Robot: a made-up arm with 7 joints.
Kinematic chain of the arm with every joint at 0, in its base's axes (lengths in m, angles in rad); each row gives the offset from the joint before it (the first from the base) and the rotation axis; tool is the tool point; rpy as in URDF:
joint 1: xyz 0 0 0.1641 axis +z
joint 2: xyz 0 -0.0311 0.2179 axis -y
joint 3: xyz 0 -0.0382 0.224 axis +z
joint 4: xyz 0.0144 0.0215 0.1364 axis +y
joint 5: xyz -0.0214 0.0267 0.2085 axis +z
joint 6: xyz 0 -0.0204 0.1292 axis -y
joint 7: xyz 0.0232 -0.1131 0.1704 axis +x
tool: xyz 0 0 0 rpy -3.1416 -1.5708 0
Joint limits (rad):
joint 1: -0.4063..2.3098
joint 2: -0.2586..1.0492
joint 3: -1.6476..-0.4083
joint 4: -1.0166..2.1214
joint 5: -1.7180..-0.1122
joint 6: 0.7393..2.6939
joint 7: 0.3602..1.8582
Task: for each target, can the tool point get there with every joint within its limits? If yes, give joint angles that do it. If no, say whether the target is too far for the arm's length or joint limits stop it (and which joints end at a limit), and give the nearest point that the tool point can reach.
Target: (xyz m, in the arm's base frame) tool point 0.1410 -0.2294 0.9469
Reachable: yes | joints 0.8803 0.5890 -1.0161 1.7566 -1.0771 2.3337 1.0322
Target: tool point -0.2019 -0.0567 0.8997
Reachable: yes | joints 1.7697 0.2954 -1.4513 -0.4753 -1.3803 2.2437 0.6969
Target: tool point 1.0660 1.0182 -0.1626
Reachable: no: too far | nearest point 0.4290 0.4097 0.4834 | short by 1.092 m
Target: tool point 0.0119 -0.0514 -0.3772
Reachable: no: joint limits stop it (at a limit: joint 2, joint 3, joint 4) | nearest point 0.1036 -0.4475 0.2490 | short by 0.747 m
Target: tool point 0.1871 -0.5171 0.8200
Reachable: yes | joints 1.2865 0.8977 -1.4774 1.4549 -0.6644 2.0834 0.9573
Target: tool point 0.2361 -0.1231 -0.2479
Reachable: no: joint limits stop it (at a limit: joint 1, joint 2, joint 3, joint 4) | nearest point 0.2963 -0.3803 0.2402 | short by 0.555 m
